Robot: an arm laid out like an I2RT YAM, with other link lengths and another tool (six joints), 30 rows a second.
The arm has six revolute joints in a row. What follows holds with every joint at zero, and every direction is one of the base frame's. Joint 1 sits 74.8 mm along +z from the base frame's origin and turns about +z. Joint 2 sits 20.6 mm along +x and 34.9 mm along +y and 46.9 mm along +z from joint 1 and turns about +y. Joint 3 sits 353.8 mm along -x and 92.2 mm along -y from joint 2 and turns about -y. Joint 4 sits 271.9 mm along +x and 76.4 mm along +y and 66.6 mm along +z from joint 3 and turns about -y. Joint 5 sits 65.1 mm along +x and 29.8 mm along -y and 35.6 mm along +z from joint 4 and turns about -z. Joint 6 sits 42.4 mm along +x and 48.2 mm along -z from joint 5 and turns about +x. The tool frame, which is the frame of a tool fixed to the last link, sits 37 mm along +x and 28 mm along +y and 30 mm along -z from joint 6; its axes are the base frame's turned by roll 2.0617, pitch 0.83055 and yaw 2.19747 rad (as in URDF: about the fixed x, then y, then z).
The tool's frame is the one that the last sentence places.
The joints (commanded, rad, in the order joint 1, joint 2, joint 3, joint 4, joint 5, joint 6), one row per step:
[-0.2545, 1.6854, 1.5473, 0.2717, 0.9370, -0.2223]
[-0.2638, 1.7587, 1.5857, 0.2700, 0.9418, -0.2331]
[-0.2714, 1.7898, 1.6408, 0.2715, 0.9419, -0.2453]
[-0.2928, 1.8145, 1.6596, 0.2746, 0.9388, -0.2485]
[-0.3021, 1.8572, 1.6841, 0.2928, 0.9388, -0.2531]
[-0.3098, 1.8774, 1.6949, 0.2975, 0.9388, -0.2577]
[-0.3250, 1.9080, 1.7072, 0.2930, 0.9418, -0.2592]
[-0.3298, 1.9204, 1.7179, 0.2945, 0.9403, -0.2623]
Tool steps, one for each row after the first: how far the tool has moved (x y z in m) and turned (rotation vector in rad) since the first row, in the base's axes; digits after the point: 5 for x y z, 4 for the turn. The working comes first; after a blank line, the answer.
Tool pose at each row, in the base's axes (x y z in m, rotation vector in rad; the steps are taken from these numbers as rounded here):
[0.44262, -0.17964, 0.47126, 1.2860, 1.3366, -0.3115]
[0.46465, -0.19071, 0.45246, 1.3011, 1.3676, -0.3489]
[0.47351, -0.19738, 0.46004, 1.2984, 1.3477, -0.3526]
[0.47748, -0.20984, 0.45596, 1.3110, 1.3411, -0.3698]
[0.48965, -0.21878, 0.44682, 1.3165, 1.3383, -0.3804]
[0.49432, -0.22469, 0.44138, 1.3218, 1.3407, -0.3922]
[0.49980, -0.23542, 0.42978, 1.3398, 1.3510, -0.4167]
[0.50258, -0.23913, 0.42774, 1.3413, 1.3511, -0.4220]

[0.02203, -0.01107, -0.01880, 0.0060, 0.0452, -0.0148]
[0.03089, -0.01774, -0.01122, -0.0047, 0.0319, -0.0235]
[0.03486, -0.03020, -0.01530, -0.0051, 0.0378, -0.0420]
[0.04703, -0.03914, -0.02444, -0.0065, 0.0421, -0.0517]
[0.05170, -0.04505, -0.02988, -0.0066, 0.0510, -0.0597]
[0.05718, -0.05578, -0.04148, 0.0002, 0.0743, -0.0777]
[0.05996, -0.05949, -0.04352, -0.0009, 0.0774, -0.0812]

